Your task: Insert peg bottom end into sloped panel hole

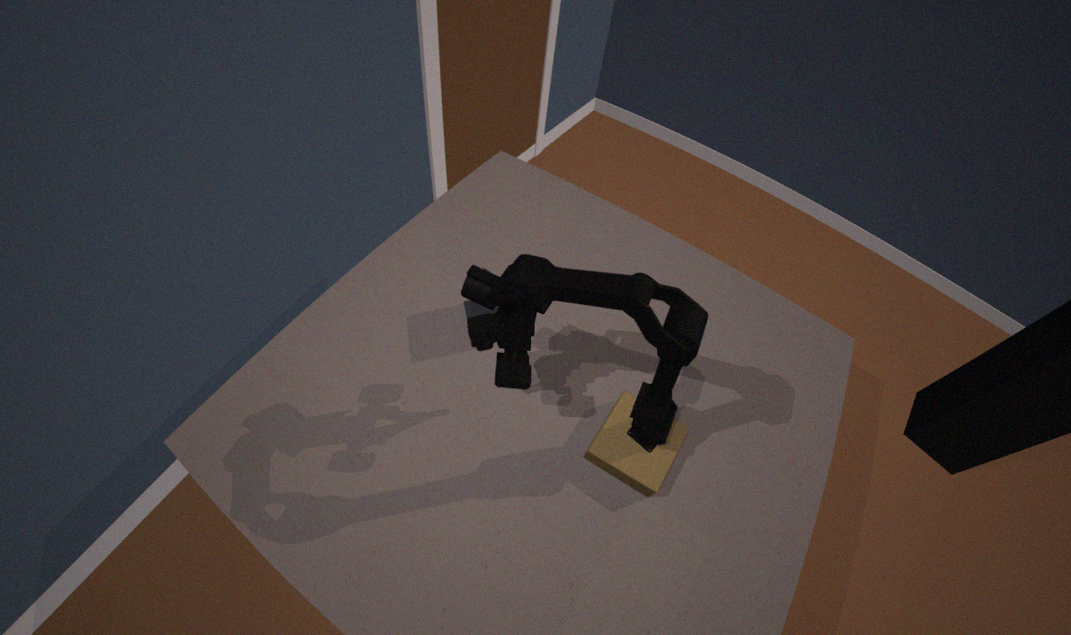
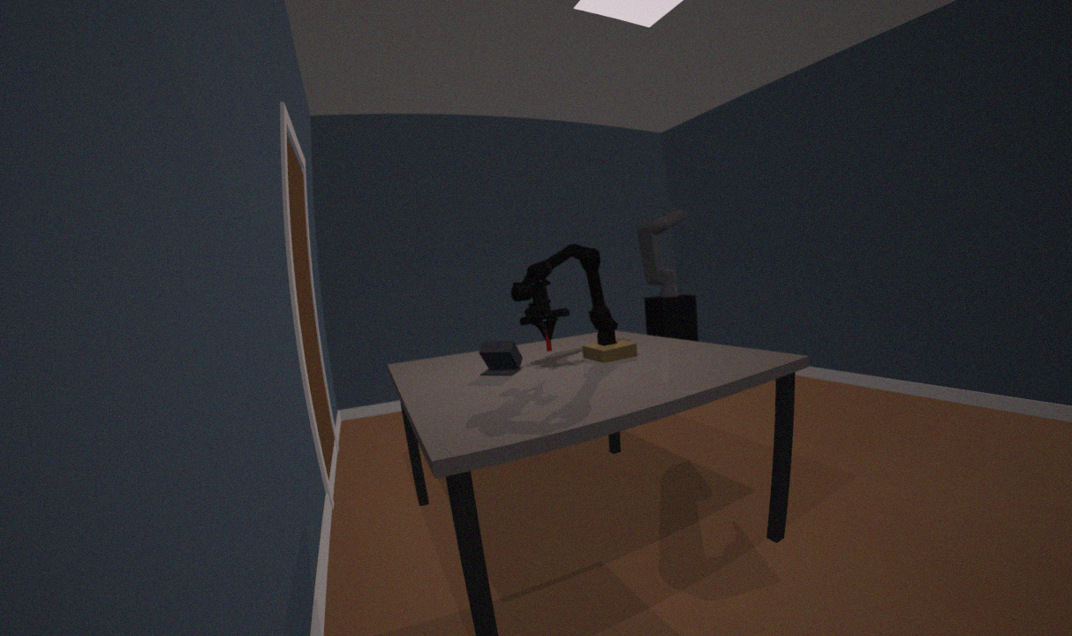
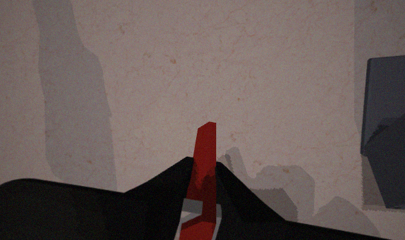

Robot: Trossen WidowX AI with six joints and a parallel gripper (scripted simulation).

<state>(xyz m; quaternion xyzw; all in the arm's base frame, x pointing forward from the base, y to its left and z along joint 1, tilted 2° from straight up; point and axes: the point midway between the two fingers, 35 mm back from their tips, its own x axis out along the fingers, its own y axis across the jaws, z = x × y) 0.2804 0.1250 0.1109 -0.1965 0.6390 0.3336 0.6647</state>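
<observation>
The dark grey sloped panel is 17 cm ahead of my gripper tip, 11 cm to the right of it and 5 cm below it. From my gripper tip the other things lie so: red peg 2 cm above.
</observation>
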